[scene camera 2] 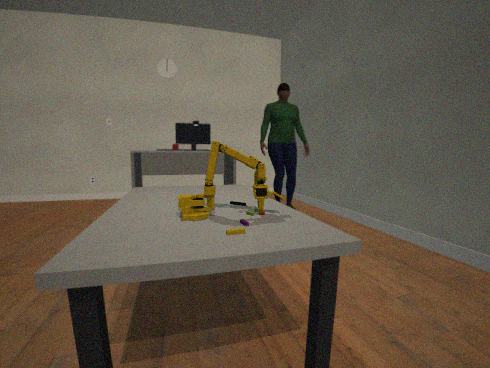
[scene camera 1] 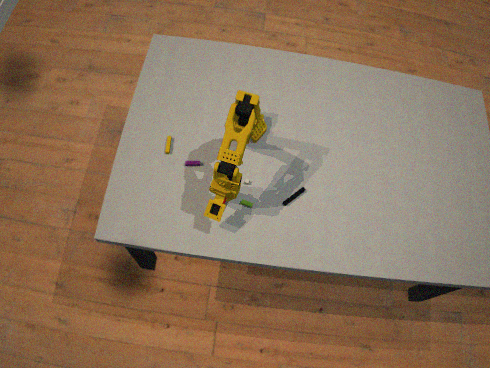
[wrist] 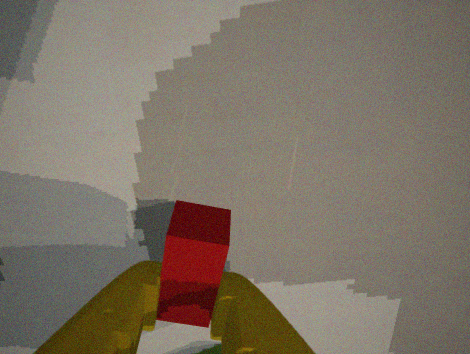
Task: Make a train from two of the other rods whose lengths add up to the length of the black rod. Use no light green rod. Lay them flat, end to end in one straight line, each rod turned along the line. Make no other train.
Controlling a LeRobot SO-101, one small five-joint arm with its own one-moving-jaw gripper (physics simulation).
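Frame: origin at the arm's base, x right, y ahead, z up, level; metres.
Seen in the pictures: hand at its tool point: [scene camera 2: 260,212] [scene camera 1: 226,199] [wrist: 161,287]; arm's base at its link origin: [scene camera 2: 200,216].
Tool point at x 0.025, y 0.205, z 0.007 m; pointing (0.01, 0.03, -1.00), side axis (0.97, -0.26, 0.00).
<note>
Pixels of each thing's top centre, then the offset from my tool point to it. Level surfaces: height alone.
- red rod at its top centre: [wrist: 189,286] [scene camera 1: 224,199] [scene camera 2: 261,211] dx +0.006, dy +0.003, dz +0.003 m
- black rod at its top centre: [scene camera 1: 294,195] [scene camera 2: 237,202] dx -0.173, dy -0.036, dz +0.003 m
- purple rod at its top centre: [scene camera 1: 192,162] [scene camera 2: 244,220] dx +0.102, dy -0.088, dz +0.003 m
- yellow rod at its top centre: [scene camera 2: 235,229] [scene camera 1: 168,144] dx +0.178, dy -0.133, dz +0.003 m
- light green rod at its top centre: [scene camera 1: 246,202] dx -0.053, dy +0.003, dz +0.003 m
- small white piece at its top centre: [scene camera 1: 247,181] dx -0.046, dy -0.058, dz +0.003 m
- grey table at its surface level: dz -0.007 m
My gripper [scene camera 2: 261,210] [wrist: 189,295] is shut on a red rod [scene camera 1: 224,201] [scene camera 2: 262,213] [wrist: 196,267], its jaws pressing on two sides, low at the table. A black rod [scene camera 1: 294,196] [scene camera 2: 238,203] lies at an angle right of the arm in scene camera 1. A purple rod [scene camera 1: 193,163] [scene camera 2: 244,222] and a yellow rod [scene camera 1: 168,145] [scene camera 2: 235,232] lie apart on the left. A light green rod [scene camera 1: 246,203] lies right of the red one. Scene camera 2 shows two green pieces [scene camera 2: 250,213] [scene camera 2: 256,209]. Part of a green rod [wrist: 209,349] shows below the jaws in the wrist view.
A small white piece [scene camera 1: 247,182] lies beside the arm. The yellow arm [scene camera 1: 232,145] [scene camera 2: 212,165] reaches over the grey table [scene camera 1: 375,175] [scene camera 2: 150,250] and casts shadows around the rods. The table's front edge runs beyond the gripper in scene camera 1. A person [scene camera 2: 283,122] stands behind the table.
</note>
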